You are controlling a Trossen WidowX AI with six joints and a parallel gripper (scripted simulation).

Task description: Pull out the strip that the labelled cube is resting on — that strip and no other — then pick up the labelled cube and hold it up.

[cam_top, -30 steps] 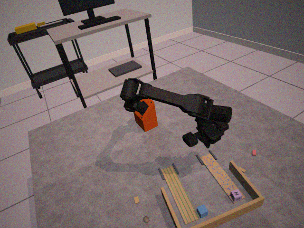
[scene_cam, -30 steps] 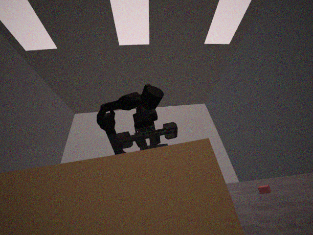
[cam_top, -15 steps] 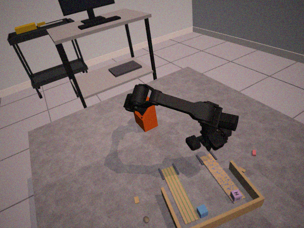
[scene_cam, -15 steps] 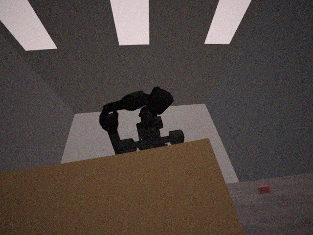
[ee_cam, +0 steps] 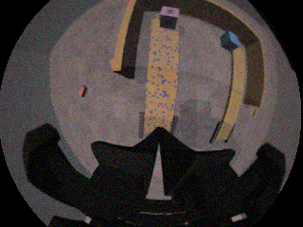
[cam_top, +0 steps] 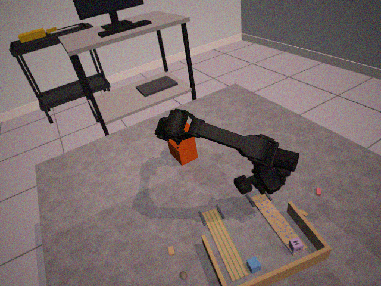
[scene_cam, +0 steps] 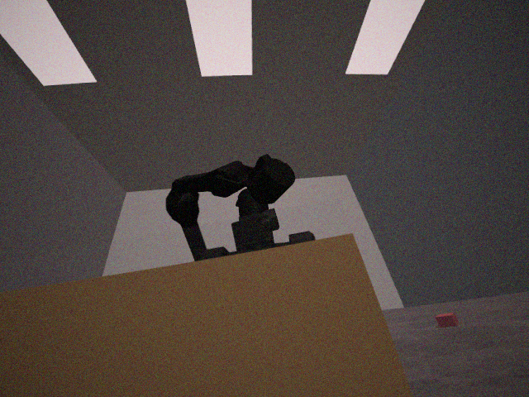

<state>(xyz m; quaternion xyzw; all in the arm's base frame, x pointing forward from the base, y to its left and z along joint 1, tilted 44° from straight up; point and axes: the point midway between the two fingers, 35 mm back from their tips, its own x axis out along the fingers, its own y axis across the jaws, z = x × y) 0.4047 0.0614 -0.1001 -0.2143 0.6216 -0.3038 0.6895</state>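
Now: the strip 90 mm ahead of my gripper tip, 10 mm to the right of it and 40 mm below it. Round my gripper tip: labelled cube (200 mm ahead, 40 mm to the right, 30 mm below); then red block (90 mm ahead, 190 mm to the left, 40 mm below).
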